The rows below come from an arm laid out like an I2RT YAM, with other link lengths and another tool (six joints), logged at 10 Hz.
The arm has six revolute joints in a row. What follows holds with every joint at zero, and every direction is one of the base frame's.
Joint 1 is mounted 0.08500 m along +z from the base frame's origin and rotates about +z.
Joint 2 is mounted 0.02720 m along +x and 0.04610 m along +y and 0.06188 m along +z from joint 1 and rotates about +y.
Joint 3 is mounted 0.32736 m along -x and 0.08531 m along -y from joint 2 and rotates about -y.
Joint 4 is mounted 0.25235 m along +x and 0.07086 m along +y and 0.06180 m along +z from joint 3 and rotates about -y.
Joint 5 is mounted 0.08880 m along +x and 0.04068 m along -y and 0.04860 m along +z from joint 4 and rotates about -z.
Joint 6 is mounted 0.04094 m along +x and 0.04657 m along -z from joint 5 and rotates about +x.
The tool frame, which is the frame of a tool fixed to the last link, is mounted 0.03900 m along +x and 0.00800 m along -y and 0.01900 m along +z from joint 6; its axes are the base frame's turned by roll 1.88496, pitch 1.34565 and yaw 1.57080 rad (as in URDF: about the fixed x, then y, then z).
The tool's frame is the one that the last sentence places.
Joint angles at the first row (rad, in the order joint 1, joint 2, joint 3, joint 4, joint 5, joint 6):
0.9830 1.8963 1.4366 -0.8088 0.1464 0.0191
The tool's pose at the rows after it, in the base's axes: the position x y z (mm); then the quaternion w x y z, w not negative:
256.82 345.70 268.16 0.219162 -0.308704 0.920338 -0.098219
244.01 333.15 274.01 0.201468 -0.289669 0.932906 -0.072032
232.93 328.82 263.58 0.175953 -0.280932 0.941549 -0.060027
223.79 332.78 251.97 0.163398 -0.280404 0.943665 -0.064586
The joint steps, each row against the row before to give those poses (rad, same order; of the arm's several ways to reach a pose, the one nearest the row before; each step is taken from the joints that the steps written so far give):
0.0136 -0.0991 -0.0589 -0.0139 -0.0209 0.0281
0.0020 -0.0587 -0.0490 -0.0024 -0.0528 0.0575
0.0112 -0.0139 -0.0484 0.0122 -0.0417 0.0471
0.0258 0.0135 -0.0223 0.0104 -0.0010 0.0329

